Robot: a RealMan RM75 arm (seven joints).
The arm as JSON. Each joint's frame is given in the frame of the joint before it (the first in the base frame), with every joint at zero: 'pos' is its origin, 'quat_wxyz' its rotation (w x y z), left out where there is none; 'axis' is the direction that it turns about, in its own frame. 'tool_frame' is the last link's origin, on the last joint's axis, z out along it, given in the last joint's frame.
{
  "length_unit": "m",
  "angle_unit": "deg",
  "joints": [
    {
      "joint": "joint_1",
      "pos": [
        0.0,
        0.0,
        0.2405
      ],
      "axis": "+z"
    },
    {
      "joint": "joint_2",
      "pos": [
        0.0,
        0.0,
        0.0
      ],
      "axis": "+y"
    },
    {
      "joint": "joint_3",
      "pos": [
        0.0,
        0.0,
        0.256
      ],
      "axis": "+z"
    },
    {
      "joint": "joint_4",
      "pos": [
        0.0,
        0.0,
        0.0
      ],
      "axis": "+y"
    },
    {
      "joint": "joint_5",
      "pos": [
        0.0,
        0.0,
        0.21
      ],
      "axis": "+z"
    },
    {
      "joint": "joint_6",
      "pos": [
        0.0,
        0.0,
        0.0
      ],
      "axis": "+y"
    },
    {
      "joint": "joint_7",
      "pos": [
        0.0,
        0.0,
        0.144
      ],
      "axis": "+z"
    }
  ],
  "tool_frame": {
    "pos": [
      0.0,
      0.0,
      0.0
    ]
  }
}
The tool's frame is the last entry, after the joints.
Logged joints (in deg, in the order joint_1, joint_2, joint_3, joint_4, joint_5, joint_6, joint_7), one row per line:
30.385 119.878 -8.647 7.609 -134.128 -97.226 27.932
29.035 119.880 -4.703 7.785 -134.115 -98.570 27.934
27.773 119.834 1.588 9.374 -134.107 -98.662 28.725
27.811 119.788 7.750 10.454 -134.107 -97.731 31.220
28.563 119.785 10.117 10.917 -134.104 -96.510 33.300
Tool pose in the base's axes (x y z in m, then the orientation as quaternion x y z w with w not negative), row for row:
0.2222 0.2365 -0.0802 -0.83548 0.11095 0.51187 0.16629
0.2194 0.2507 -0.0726 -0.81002 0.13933 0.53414 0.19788
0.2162 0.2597 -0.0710 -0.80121 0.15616 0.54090 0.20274
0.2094 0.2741 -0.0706 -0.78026 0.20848 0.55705 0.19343
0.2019 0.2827 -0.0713 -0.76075 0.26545 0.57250 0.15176
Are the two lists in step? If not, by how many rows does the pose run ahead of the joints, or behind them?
The pose runs 2 rows ahead of the joints: the pose in row i belongs to the joints in row i + 2.
